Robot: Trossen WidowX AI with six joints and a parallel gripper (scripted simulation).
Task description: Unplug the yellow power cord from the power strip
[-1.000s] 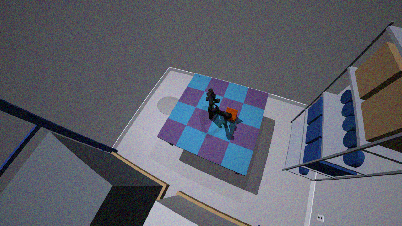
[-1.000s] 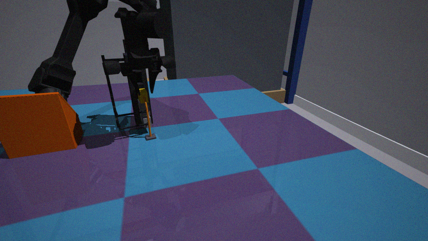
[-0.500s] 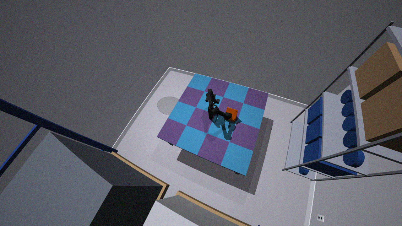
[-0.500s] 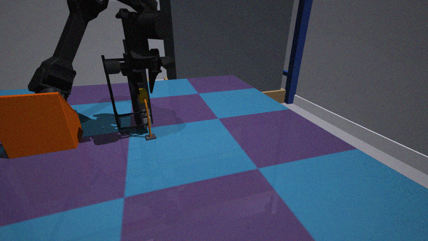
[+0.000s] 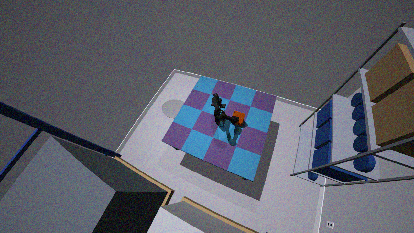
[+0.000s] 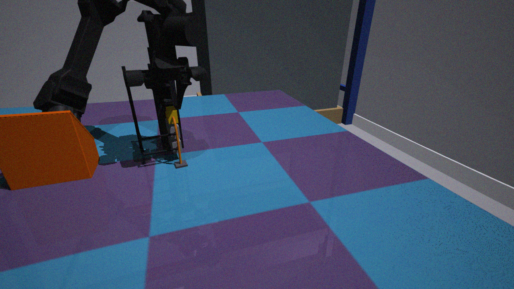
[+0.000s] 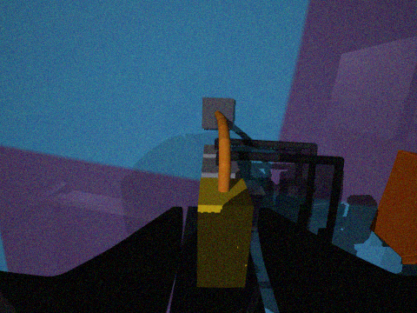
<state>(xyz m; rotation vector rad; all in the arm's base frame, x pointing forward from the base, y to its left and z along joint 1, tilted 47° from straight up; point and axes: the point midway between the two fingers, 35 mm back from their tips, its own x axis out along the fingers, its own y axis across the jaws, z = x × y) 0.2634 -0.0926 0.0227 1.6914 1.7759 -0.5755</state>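
My gripper tip is 40 mm to the right of the yellow plug, 10 mm past it and 10 mm above it.
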